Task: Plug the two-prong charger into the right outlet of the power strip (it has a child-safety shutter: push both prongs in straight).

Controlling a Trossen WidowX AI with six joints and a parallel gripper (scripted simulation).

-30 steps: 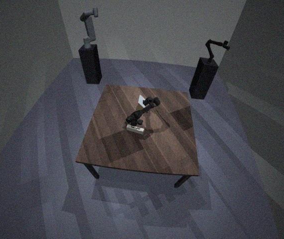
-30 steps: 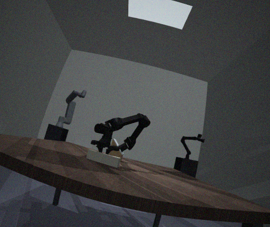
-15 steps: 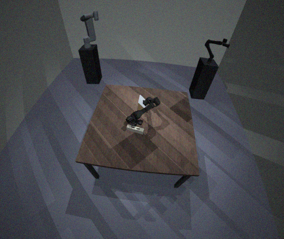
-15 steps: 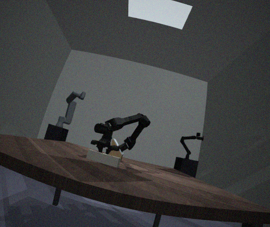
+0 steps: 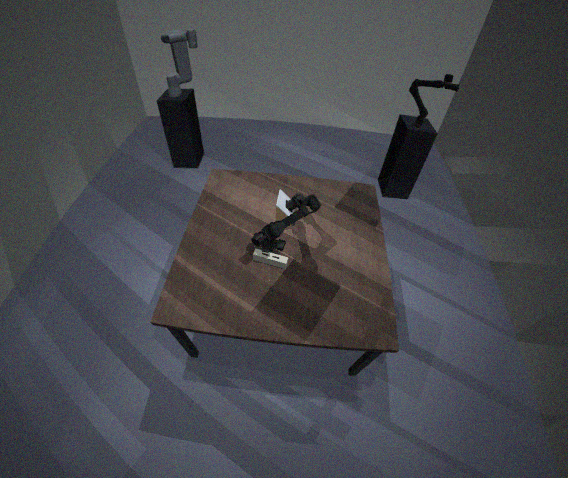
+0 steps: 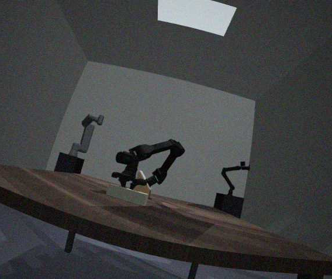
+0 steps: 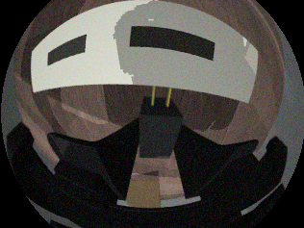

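Right now my gripper tip is 20 mm short of the dark two-prong charger and 10 mm below it.
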